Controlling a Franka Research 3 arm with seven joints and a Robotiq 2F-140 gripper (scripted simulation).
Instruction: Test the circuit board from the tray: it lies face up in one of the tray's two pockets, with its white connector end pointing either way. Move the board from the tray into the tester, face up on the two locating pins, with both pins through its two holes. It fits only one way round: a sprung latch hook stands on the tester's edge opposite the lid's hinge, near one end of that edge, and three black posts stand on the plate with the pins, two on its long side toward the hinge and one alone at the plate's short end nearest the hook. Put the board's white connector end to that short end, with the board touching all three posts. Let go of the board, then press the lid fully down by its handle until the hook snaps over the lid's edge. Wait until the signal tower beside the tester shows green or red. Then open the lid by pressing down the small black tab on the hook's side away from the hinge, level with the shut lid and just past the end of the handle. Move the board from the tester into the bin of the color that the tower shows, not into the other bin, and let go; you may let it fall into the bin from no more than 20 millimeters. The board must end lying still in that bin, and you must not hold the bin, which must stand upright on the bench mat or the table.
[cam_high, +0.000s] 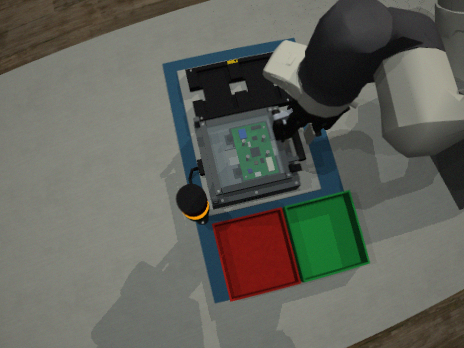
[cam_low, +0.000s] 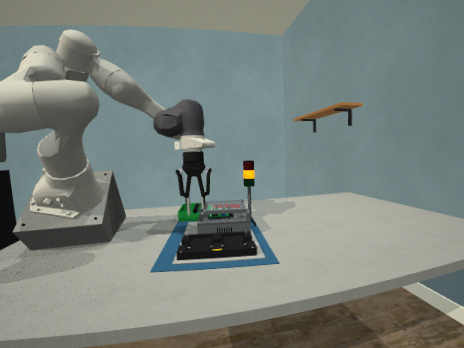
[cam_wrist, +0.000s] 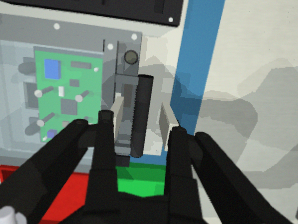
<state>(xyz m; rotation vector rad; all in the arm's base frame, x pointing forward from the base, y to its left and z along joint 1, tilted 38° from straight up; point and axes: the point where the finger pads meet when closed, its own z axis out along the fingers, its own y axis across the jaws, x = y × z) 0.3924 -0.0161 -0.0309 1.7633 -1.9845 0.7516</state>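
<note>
My hand is 30 mm short of the latch hook, 60 mm to the right of it and 10 mm above it. From my hand the other things lie so: clear lid: 90 mm ahead, 10 mm to the right, 10 mm below; green circuit board: 80 mm ahead, 10 mm to the right, 30 mm below; tester plate: 90 mm ahead, 30 mm below.
</note>
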